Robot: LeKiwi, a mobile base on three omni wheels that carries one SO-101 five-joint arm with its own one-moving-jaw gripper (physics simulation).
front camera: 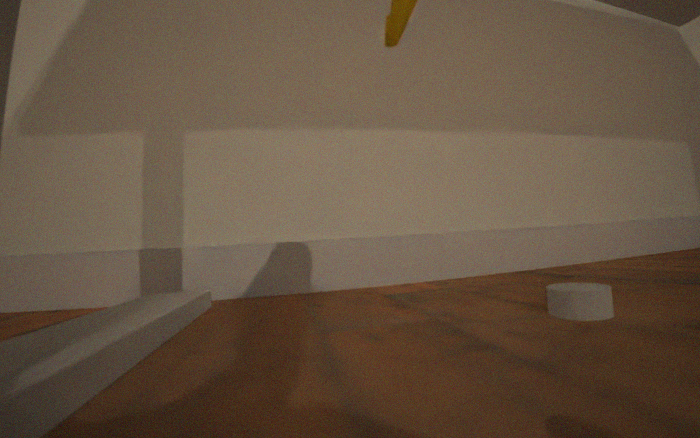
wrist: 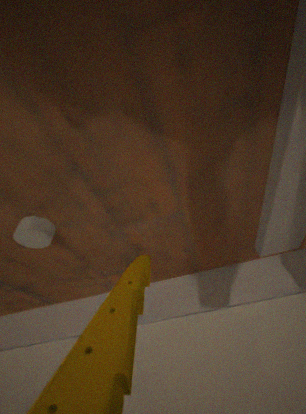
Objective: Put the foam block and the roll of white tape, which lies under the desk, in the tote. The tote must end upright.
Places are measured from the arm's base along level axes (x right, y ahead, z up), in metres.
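Pixels of known places: hand, its tool point: (front camera: pixel 385 34) (wrist: pixel 150 266).
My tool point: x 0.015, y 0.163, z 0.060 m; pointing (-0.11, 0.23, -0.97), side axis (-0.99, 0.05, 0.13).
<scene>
Behind a point stands the place of what it marks.
The roll of white tape (front camera: pixel 580 301) {z -0.086, x 0.178, y 0.282 m} (wrist: pixel 34 232) {z -0.078, x 0.182, y 0.288 m} lies flat on the wooden floor, at the right in the front view and at the left in the wrist view. My gripper is open and empty. One notched yellow jaw shows in the wrist view, and the other jaw is out of the picture. A yellow jaw tip also hangs at the top of the front view, well above the floor. The tape is apart from the jaw, to its left in the wrist view. The foam block and the tote do not show in either view.
A pale desk foot bar (front camera: pixel 154 320) (wrist: pixel 282 200) lies on the floor, at the left in the front view and at the right in the wrist view. A wall with a pale baseboard (front camera: pixel 387 263) {z -0.062, x 0.054, y 0.585 m} (wrist: pixel 170 297) {z -0.056, x -0.011, y 0.571 m} runs behind the tape. Shadows fall on the wall and floor.
</scene>
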